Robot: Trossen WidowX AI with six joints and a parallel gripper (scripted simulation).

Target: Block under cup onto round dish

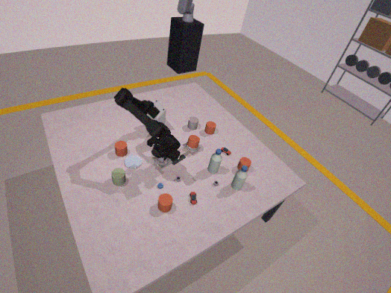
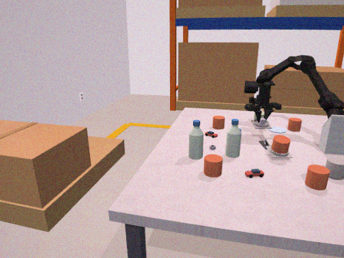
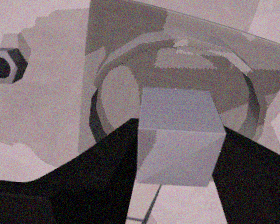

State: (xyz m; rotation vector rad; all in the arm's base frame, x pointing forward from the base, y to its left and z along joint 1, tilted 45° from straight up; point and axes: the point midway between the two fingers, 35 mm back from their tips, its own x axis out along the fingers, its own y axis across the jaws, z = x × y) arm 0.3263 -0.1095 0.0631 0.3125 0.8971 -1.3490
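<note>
The pale round dish lies 12 cm behind my gripper tip, 13 cm to the right of it and 8 cm below it. The rest, counted from my gripper tip: small blue disc: 11 cm ahead, 7 cm to the right, 8 cm below; then grey block: right at my gripper tip; then green cylinder: 4 cm behind, 26 cm to the right, 5 cm below.
</note>
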